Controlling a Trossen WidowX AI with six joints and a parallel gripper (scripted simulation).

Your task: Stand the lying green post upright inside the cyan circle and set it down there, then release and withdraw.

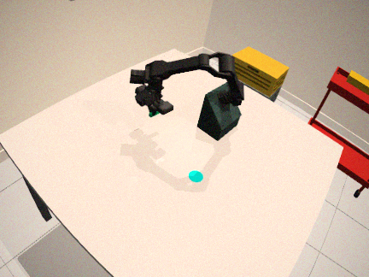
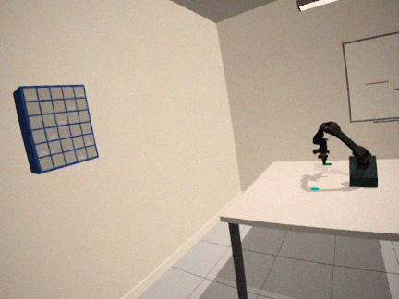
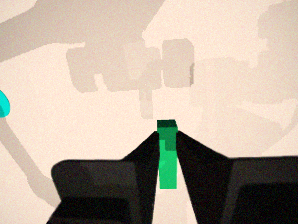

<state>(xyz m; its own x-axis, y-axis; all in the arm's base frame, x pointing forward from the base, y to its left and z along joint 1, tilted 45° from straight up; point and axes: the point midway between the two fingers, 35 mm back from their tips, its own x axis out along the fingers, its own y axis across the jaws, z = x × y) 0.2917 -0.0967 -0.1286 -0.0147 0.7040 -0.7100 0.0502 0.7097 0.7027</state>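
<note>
Right now my gripper tip is 3 cm short of the cyan circle, 30 cm to the right of it and 10 cm above it. The rest, counted from my gripper tip: green post (2 cm behind).
</note>
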